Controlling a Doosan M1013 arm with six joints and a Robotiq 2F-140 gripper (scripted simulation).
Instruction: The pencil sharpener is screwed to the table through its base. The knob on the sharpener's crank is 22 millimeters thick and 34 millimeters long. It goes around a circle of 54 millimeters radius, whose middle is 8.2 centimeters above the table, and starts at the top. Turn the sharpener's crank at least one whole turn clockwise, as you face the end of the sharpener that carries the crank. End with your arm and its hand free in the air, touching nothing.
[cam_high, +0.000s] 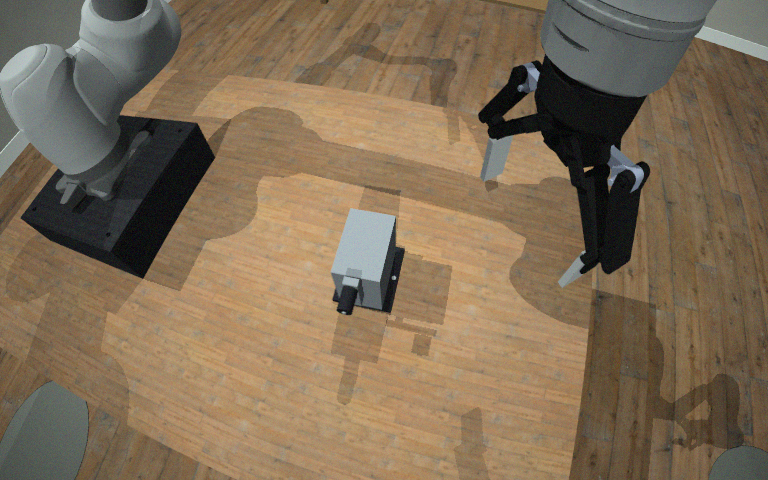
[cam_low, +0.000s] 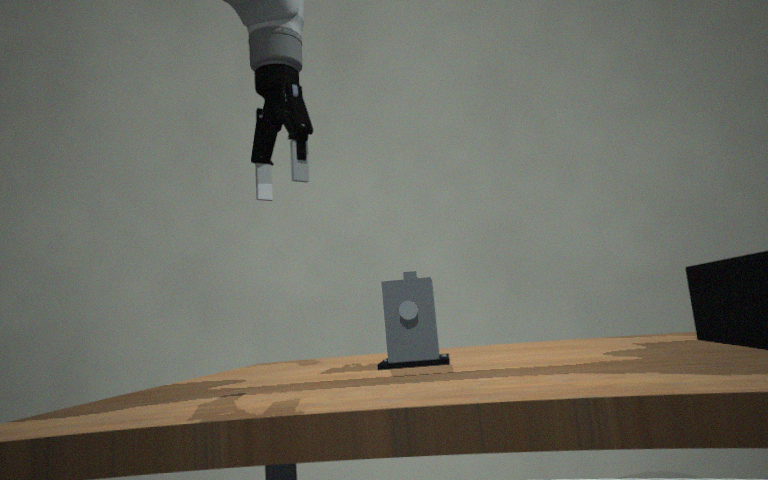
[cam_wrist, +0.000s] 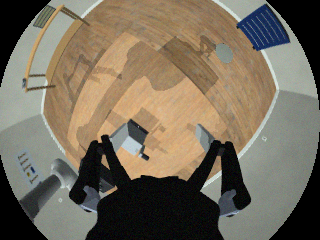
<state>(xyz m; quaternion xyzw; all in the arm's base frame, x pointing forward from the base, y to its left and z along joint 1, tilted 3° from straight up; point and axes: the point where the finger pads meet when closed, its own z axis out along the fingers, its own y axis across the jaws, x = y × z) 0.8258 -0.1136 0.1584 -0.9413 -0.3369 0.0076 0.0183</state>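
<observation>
Right now my hand is 200 mm past the black crank knob, 180 mm above it and 70 mm to the left of it. The rest, counted from my hand: crank: 200 mm behind, 180 mm below, 60 mm to the right.
</observation>
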